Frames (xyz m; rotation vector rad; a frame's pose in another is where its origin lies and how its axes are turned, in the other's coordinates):
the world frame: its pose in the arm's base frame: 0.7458 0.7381 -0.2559 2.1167 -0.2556 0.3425
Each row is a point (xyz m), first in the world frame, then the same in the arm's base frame.
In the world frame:
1: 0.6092 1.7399 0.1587
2: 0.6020 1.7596 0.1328
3: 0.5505 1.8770 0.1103
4: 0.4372 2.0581 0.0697
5: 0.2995 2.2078 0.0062
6: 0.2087 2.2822 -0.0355
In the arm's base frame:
1: 0.7972 -0.3536 1.2371
2: 0.7805 -0.3419 1.2635
3: 0.6923 -0.3830 1.3499
4: 0.5235 -0.4398 1.4747
5: 0.3383 -0.4594 1.5783
6: 0.2238 -0.4594 1.6274

